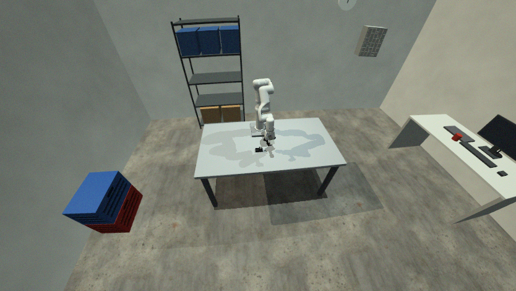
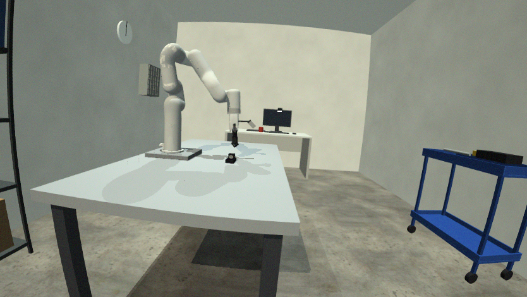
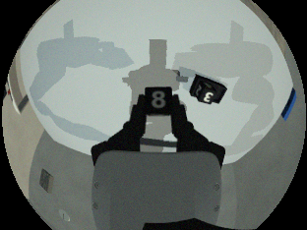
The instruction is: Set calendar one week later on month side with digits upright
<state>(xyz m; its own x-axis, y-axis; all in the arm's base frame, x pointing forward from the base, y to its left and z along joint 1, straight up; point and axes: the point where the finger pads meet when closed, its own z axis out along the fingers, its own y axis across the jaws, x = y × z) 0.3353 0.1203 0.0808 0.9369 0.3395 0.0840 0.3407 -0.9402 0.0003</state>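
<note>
Right now my hand is 2 cm above the cube.
</note>
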